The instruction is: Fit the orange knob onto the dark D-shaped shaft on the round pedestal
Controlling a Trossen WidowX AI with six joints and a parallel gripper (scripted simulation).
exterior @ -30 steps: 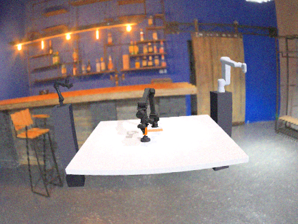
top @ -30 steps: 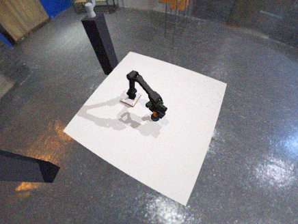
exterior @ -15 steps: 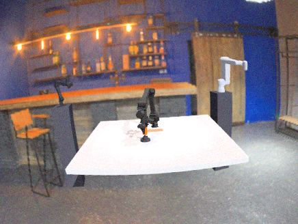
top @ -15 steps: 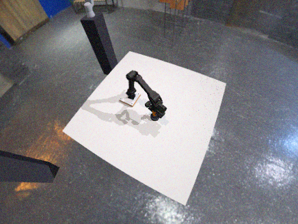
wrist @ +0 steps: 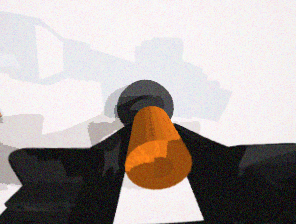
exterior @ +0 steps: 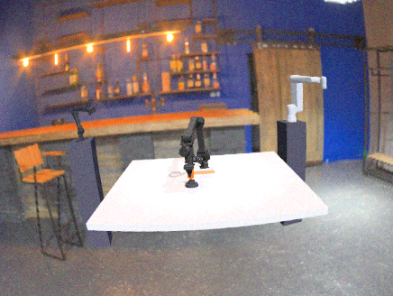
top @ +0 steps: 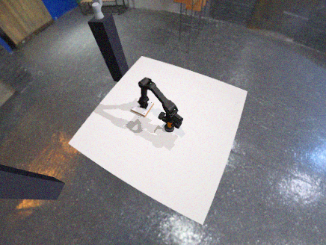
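Now: gripper tip 40 mm above the round pedestal. Also, from my gripper tip: orange knob: 20 mm above.
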